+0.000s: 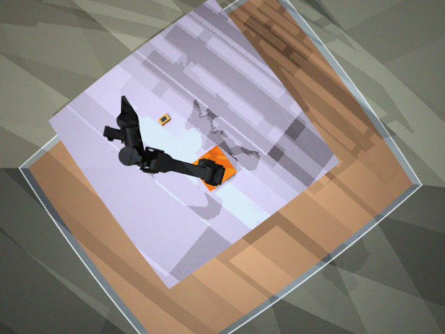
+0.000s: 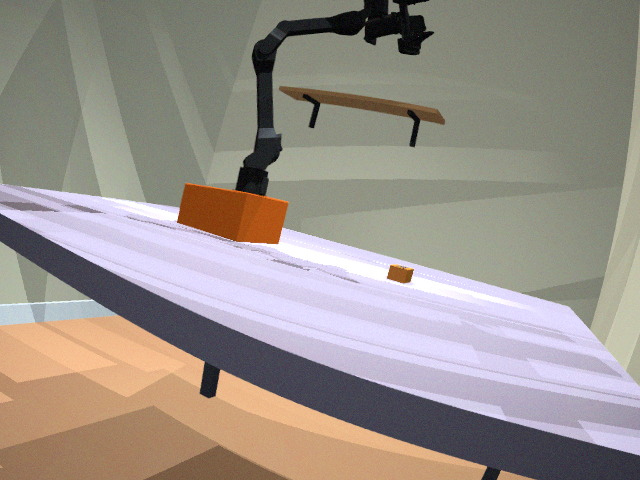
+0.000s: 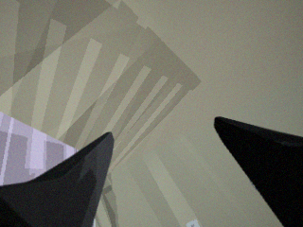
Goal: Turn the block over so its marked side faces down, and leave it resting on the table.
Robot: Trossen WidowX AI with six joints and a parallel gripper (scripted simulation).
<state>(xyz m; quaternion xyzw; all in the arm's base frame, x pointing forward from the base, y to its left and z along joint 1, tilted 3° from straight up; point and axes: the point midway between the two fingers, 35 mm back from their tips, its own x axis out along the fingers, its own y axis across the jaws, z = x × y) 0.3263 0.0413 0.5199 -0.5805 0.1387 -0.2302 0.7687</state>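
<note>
The orange block is 6 cm ahead of my gripper tip, 2 cm to the right of it and 62 cm below it.
</note>
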